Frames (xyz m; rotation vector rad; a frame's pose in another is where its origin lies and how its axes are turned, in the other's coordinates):
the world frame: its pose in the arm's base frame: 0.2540 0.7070 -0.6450 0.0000 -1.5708 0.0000
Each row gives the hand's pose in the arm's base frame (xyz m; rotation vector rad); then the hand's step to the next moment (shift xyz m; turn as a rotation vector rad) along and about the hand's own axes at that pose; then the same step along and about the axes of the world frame.
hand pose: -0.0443 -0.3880 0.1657 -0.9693 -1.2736 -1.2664
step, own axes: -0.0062 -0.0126 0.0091 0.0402 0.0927 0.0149
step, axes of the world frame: -0.0069 0.0083 0.0128 0.0541 0.0202 -0.0843
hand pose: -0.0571 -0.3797 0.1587 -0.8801 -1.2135 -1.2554
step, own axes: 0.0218 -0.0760 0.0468 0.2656 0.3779 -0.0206
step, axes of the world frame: 0.0202 0.0288 0.0849 0.3038 -0.0175 -0.3481
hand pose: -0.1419 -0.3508 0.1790 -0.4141 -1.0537 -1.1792
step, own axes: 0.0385 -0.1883 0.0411 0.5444 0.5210 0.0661
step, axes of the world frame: 0.0068 -0.0615 0.1865 0.6144 -0.0509 -0.4383
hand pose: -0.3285 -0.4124 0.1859 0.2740 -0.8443 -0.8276
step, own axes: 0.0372 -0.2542 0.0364 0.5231 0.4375 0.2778
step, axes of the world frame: -0.0879 -0.1929 0.1496 0.6972 -0.0700 -0.2262
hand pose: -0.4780 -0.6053 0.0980 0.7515 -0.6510 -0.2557
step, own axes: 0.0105 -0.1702 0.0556 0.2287 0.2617 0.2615
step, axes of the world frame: -0.0843 -0.1563 0.0251 0.4310 -0.0575 -0.0098
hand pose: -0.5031 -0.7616 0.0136 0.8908 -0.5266 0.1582
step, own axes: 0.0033 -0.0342 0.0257 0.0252 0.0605 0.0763
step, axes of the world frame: -0.0091 -0.0416 -0.0051 0.0939 -0.0233 0.0275
